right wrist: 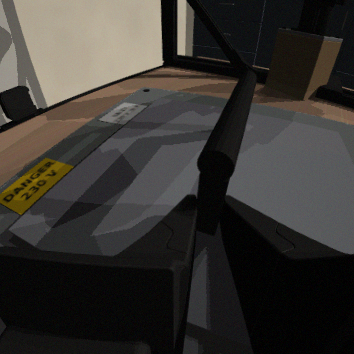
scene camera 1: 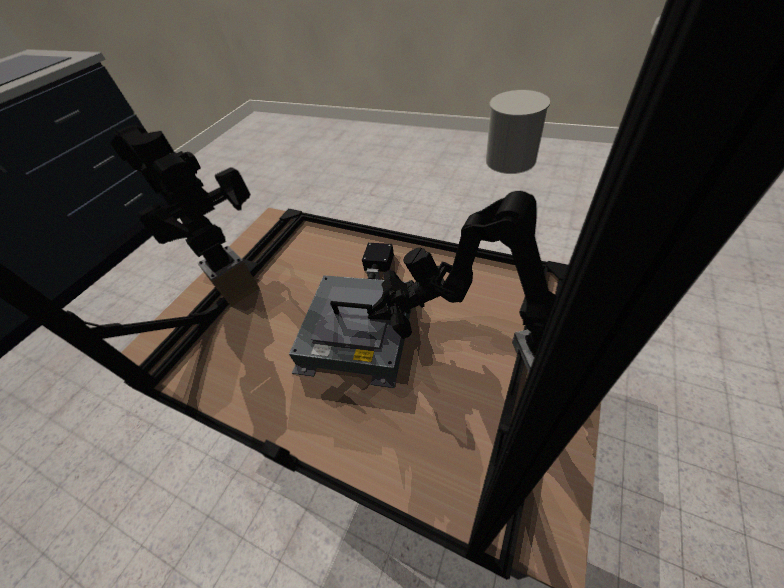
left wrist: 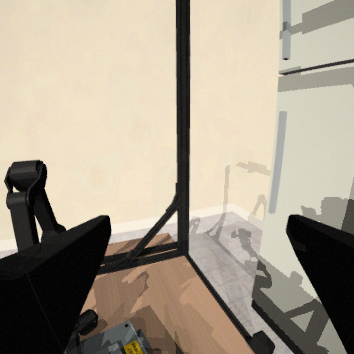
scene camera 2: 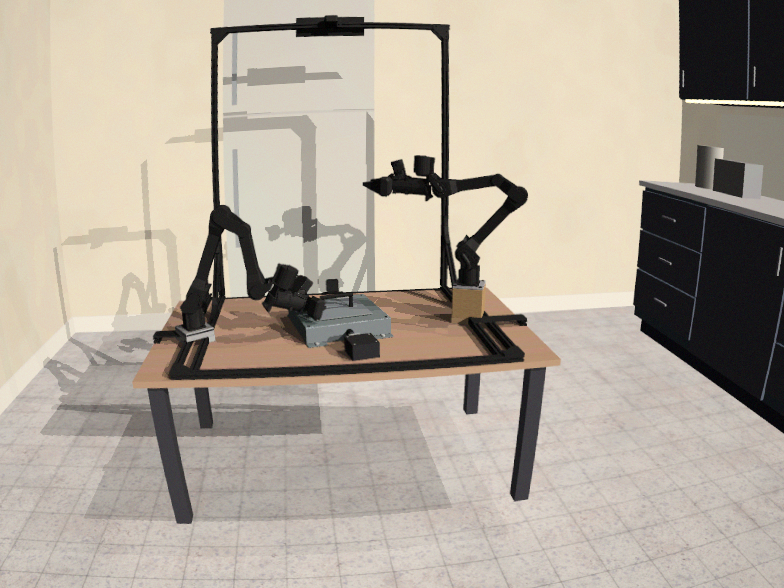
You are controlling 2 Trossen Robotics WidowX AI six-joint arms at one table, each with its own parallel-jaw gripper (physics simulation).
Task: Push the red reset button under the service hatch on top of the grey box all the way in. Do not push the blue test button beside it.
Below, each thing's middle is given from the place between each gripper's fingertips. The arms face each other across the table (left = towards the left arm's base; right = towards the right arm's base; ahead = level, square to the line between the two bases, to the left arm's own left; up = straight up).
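Service hatch [scene camera 1: 344, 319], 13 cm to the right of my left hand, 12 cm ahead of it, 37 cm below it.
My right hand, 20 mm below the service hatch, 40 mm to the right of it. By its middle, the hatch is nearer to my right hand than to my left hand.
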